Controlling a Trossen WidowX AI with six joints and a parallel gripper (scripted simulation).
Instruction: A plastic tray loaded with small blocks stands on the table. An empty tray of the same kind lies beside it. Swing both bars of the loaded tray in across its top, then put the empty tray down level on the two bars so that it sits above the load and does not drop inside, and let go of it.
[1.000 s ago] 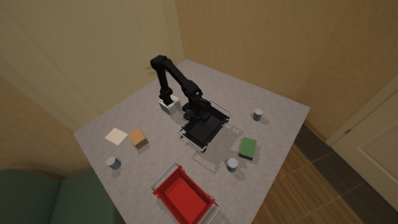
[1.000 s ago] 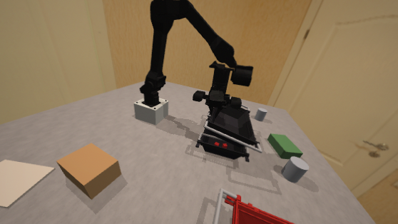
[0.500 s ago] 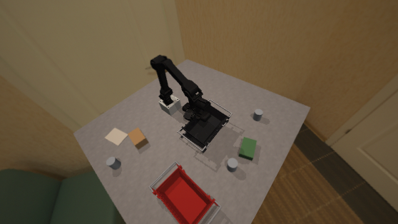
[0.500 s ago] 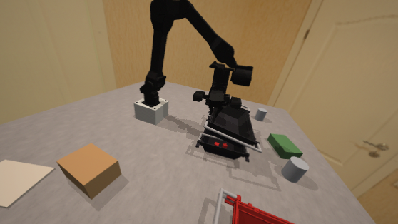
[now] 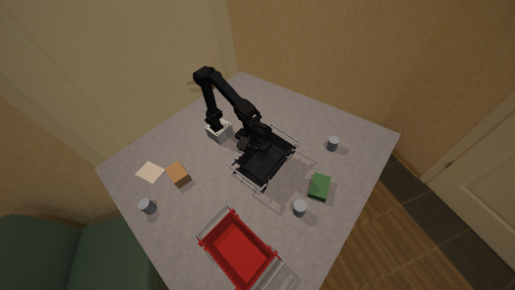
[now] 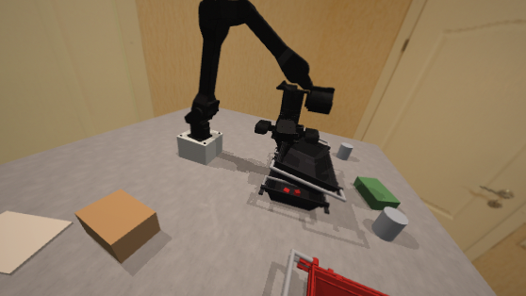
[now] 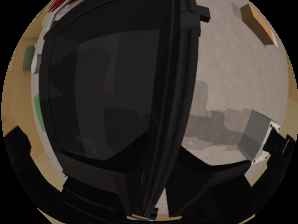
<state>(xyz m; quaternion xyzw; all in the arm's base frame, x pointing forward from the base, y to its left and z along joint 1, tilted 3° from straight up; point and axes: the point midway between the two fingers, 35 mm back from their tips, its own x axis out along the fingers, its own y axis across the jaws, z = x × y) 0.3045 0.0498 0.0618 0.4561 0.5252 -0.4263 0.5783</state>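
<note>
The black tray lies 70 mm ahead of my gripper tip, 20 mm to the left of it and 20 mm above it. From my gripper tip the other things lie so: brown box 210 mm behind, 370 mm to the right, 70 mm below; green block 320 mm ahead, 120 mm to the left, 80 mm below; beige sheet 360 mm behind, 490 mm to the right, 100 mm below.
</note>
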